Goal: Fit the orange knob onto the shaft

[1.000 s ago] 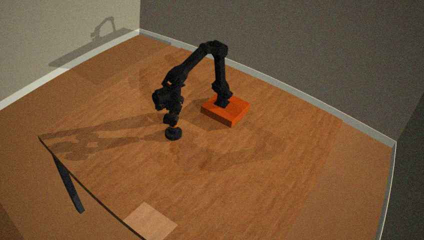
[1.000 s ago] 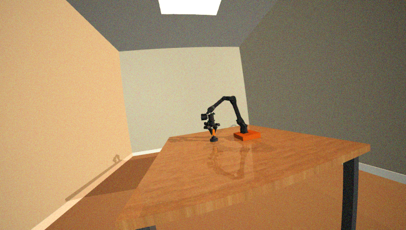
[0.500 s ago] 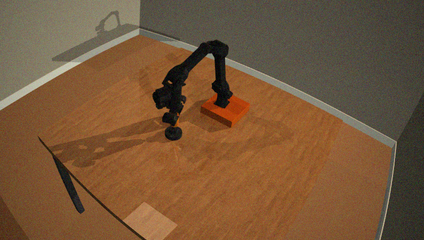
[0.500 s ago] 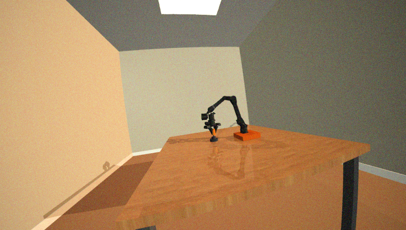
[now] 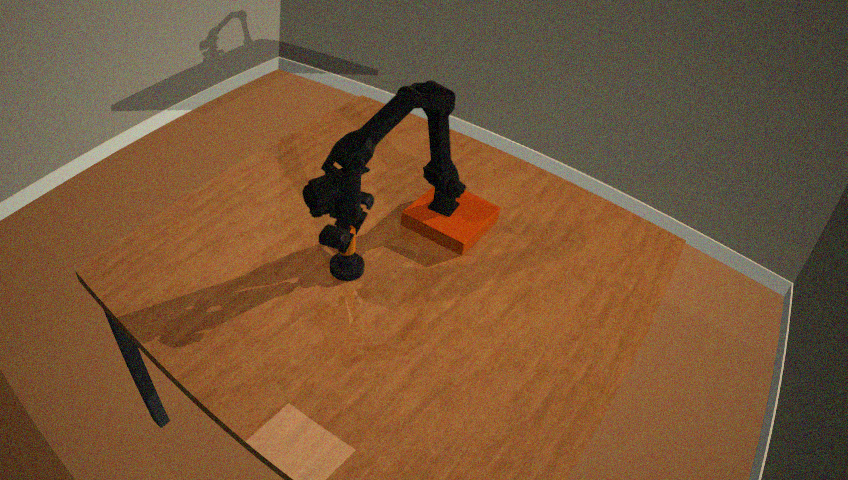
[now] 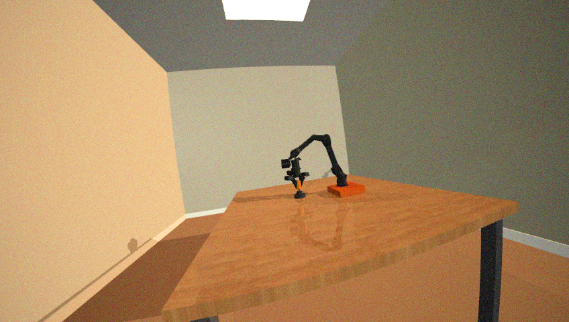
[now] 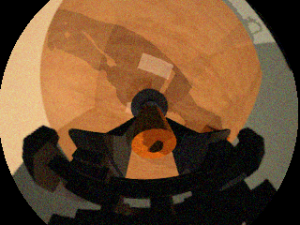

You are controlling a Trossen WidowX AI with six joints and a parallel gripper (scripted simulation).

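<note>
Now: gripper tip 20 mm below the orange knob. Also, from my gripper tip: round pedestal 40 mm below.
</note>
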